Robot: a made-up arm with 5 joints.
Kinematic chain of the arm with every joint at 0, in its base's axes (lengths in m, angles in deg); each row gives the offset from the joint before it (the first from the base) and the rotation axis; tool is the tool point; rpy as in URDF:
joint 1: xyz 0 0 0.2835 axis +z
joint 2: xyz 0 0 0 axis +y
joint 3: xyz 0.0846 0 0.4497 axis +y
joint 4: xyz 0.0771 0 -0.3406 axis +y
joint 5: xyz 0.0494 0 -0.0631 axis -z
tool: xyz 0 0 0 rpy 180 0 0
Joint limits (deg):
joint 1: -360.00..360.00
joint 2: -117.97..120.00
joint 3: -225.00..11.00
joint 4: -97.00..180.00
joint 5: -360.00..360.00
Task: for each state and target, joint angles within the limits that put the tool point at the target. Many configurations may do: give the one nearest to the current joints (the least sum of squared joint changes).
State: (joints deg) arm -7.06 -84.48 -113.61 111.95 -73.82
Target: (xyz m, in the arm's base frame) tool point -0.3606 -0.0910 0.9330
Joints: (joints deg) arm 14.16 -63.17 -117.72 105.65 -73.82
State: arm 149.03 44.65 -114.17 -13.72 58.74
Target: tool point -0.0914 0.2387 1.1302
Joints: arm 110.95 4.89 -151.19 10.13 58.74
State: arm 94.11 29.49 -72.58 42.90 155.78
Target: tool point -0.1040 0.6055 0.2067
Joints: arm 99.75 42.98 -68.77 43.16 155.78
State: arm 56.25 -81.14 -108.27 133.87 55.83
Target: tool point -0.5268 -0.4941 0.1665
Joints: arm 43.17 -117.97 -144.38 171.57 55.83
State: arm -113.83 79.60 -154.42 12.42 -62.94
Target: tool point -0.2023 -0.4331 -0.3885
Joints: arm -115.04 113.10 -112.38 19.35 -62.94
